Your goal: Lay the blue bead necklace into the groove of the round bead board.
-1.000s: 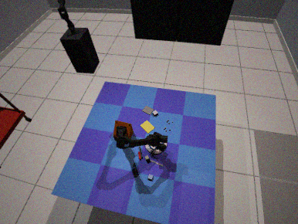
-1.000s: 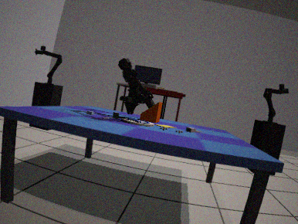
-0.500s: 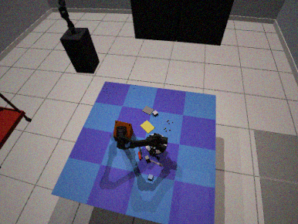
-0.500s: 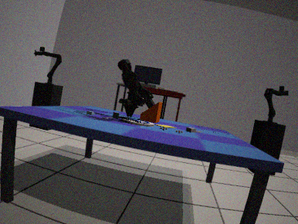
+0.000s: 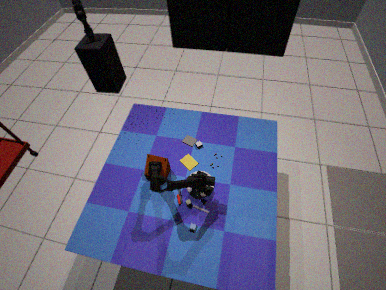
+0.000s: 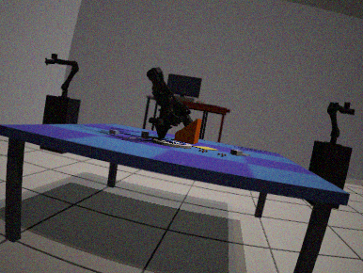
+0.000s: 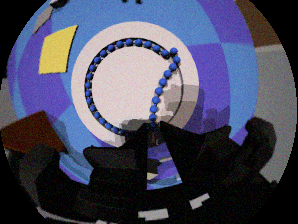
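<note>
My gripper tip is now 50 mm to the right of the round white bead board and 10 mm above it. Round my gripper tip: red-handled tool 130 mm behind, 60 mm to the right, 10 mm below; then yellow card 110 mm behind, 220 mm to the left, 10 mm below; then thin pale stick 30 mm ahead, 120 mm to the right, 10 mm below.
</note>
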